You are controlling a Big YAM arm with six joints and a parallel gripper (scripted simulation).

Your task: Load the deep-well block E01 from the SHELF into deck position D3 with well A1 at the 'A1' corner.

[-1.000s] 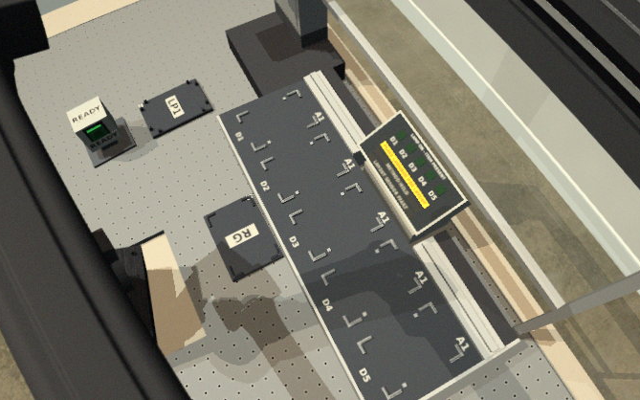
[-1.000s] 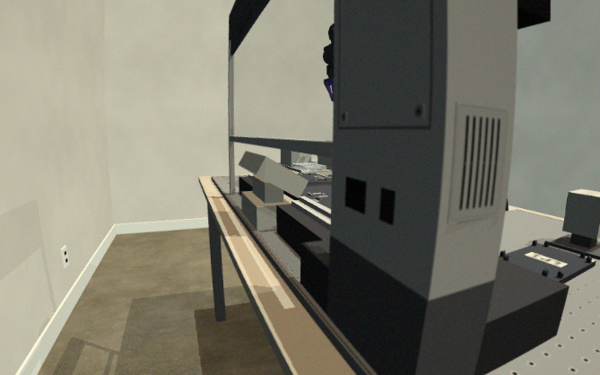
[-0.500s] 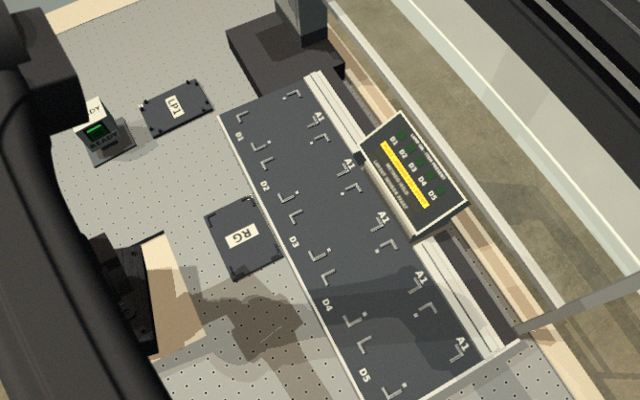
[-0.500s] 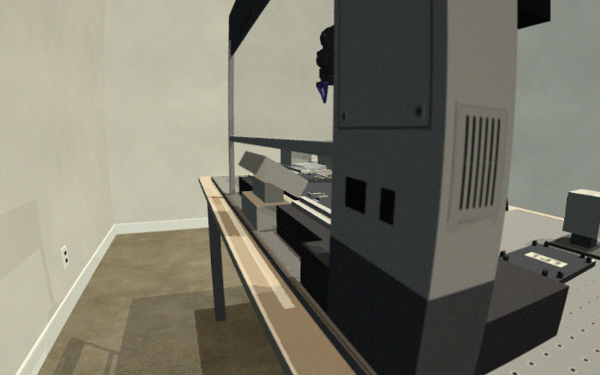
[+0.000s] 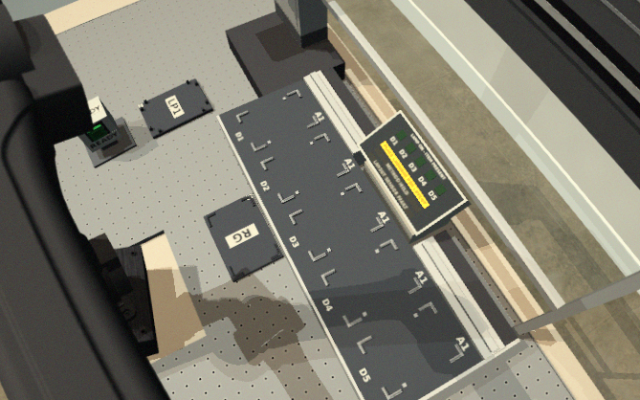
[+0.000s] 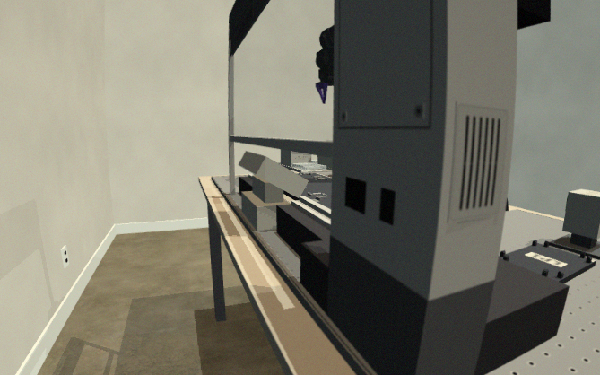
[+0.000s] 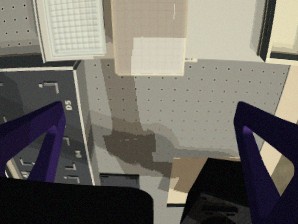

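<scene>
Now: hand 190 mm above the deep-well block. The rest, counted from my hand: ready key: 60 mm ahead, 810 mm to the left, 230 mm below; then regrip nest RG: 170 mm ahead, 470 mm to the left, 310 mm below; then shelf label: 40 mm behind, 110 mm to the left, 310 mm below.
</scene>
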